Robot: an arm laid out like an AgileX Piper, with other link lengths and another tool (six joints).
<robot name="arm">
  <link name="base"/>
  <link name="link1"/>
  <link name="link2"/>
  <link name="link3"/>
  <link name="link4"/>
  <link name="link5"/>
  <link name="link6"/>
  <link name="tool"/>
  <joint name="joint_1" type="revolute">
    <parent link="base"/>
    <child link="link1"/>
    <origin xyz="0 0 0.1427" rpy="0 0 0"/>
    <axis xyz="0 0 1"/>
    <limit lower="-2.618" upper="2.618"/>
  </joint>
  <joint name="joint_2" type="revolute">
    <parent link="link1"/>
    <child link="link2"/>
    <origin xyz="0 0 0" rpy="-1.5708 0 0"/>
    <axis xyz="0 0 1"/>
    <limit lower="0" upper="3.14"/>
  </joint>
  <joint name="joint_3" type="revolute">
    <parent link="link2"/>
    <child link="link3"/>
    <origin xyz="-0.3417 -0.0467 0" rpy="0 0 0"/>
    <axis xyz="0 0 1"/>
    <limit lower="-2.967" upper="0"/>
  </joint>
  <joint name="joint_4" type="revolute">
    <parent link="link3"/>
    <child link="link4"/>
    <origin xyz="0.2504 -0.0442 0" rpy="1.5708 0 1.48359"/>
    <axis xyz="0 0 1"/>
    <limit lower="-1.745" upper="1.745"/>
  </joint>
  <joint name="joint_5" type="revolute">
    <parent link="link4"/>
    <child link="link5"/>
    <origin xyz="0 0 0" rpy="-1.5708 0 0"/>
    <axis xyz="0 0 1"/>
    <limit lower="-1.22" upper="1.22"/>
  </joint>
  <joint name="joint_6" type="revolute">
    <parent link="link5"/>
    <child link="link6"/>
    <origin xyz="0 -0.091 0" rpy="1.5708 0 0"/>
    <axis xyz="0 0 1"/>
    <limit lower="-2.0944" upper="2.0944"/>
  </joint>
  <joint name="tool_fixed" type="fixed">
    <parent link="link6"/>
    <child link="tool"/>
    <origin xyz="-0.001 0.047 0.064" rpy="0 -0.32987 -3.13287"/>
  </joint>
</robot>
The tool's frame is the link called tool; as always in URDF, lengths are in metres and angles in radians.
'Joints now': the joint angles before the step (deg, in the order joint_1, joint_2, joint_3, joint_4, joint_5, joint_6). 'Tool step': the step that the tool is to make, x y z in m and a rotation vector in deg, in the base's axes. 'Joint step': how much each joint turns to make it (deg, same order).
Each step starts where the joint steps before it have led.
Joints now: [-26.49, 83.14, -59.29, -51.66, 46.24, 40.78]
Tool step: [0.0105, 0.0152, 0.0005, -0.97, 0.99, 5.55]
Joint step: [2.63, -0.11, 0.06, -0.34, -1.51, -2.62]
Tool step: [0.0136, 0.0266, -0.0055, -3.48, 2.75, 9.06]
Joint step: [5.29, -0.01, 1.60, -4.19, -1.90, -1.47]
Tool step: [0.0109, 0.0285, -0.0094, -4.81, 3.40, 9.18]
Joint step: [6.03, 0.31, 2.29, -6.40, -1.07, 0.12]
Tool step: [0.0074, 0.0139, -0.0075, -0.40, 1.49, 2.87]
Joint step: [2.67, 1.09, 0.26, -0.72, 0.10, 0.02]
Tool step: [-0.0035, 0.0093, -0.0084, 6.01, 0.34, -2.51]
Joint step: [-0.01, 0.08, 0.12, 7.56, 0.46, -1.60]
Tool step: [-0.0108, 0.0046, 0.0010, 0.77, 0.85, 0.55]
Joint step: [0.11, -1.77, 1.12, 2.23, 0.41, -2.51]
